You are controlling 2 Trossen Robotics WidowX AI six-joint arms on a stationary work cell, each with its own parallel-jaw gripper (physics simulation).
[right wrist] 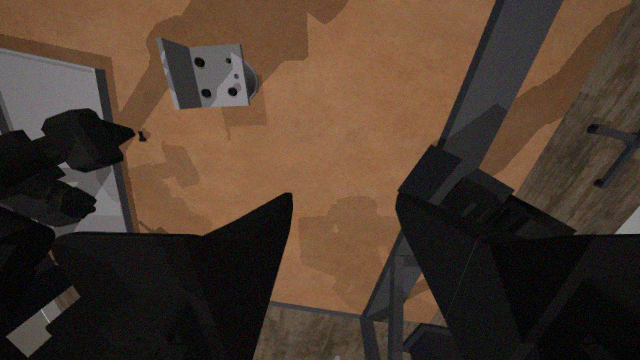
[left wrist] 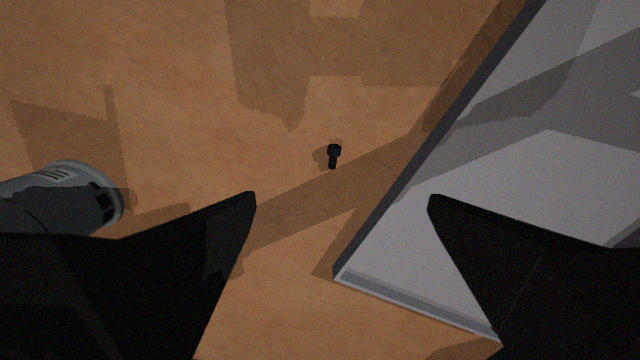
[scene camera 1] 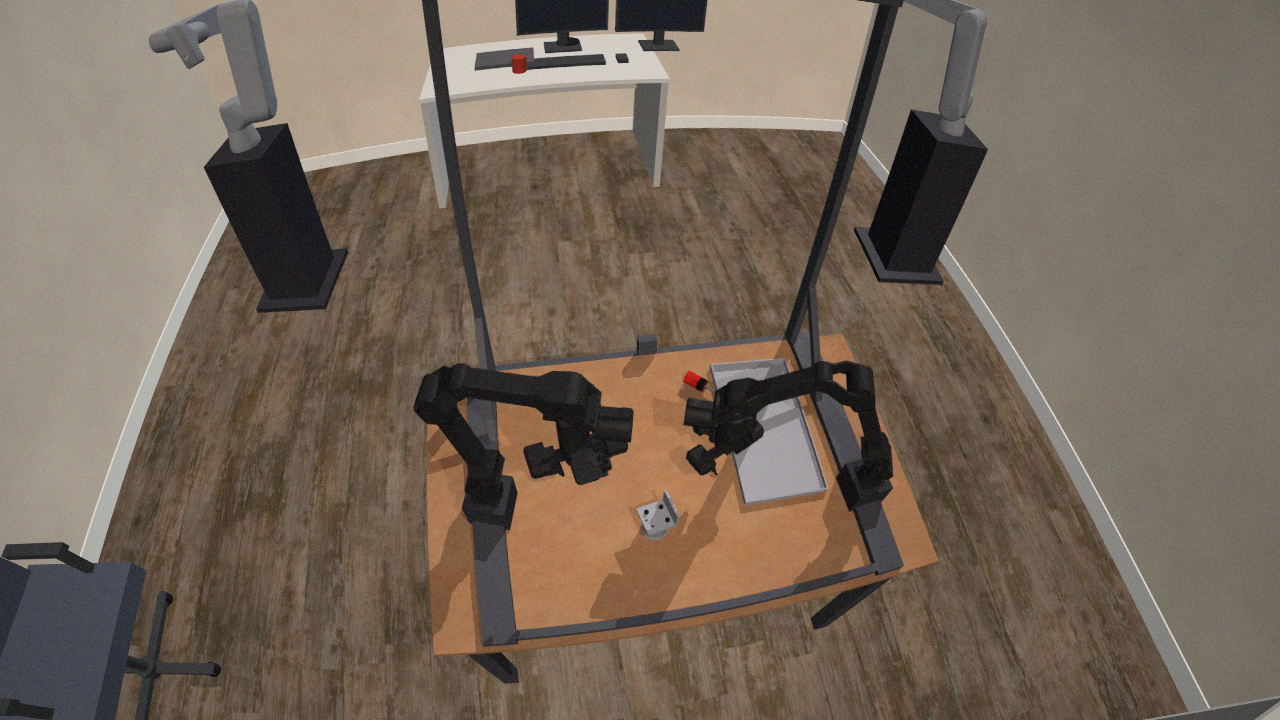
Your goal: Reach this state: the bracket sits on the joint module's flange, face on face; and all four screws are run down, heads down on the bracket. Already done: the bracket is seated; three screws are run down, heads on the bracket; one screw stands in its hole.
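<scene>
The grey bracket sits on the round joint module. Three dark screw heads show on its face, beside smaller holes; the right wrist view does not show whether a screw stands in one. A loose black screw lies on the table between bracket and tray. My left gripper is open and empty above the table and tray edge, near the loose screw. My right gripper is open and empty, high over the table, left of the bracket in the scene view.
The shallow grey tray lies beneath and beside the left arm. A red and black tool lies near its back left corner. Dark frame rails run along the table's edges, with uprights at the back.
</scene>
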